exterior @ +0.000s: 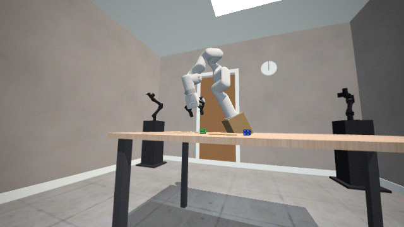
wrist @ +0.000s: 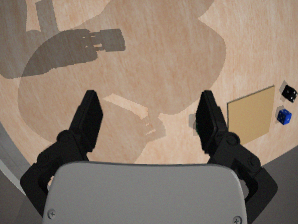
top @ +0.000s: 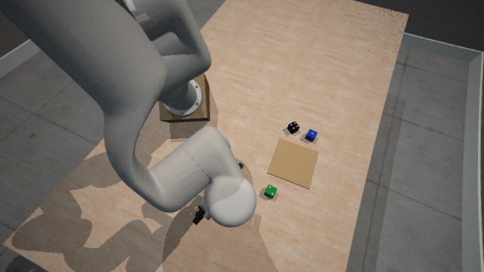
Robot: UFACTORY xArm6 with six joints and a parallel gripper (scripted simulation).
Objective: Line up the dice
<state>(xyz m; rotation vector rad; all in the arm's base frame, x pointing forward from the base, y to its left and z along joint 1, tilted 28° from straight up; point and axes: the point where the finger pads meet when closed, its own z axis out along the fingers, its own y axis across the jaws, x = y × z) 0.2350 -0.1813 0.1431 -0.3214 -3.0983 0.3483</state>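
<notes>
Right now my hand is 130 mm short of the green die, 120 mm above it and 90 mm to the right of it. Round my hand: tan mat 220 mm to the left, 170 mm ahead, 130 mm below; black die 340 mm to the left, 120 mm below, 120 mm ahead; blue die 340 mm to the left, 190 mm ahead, 120 mm below.
</notes>
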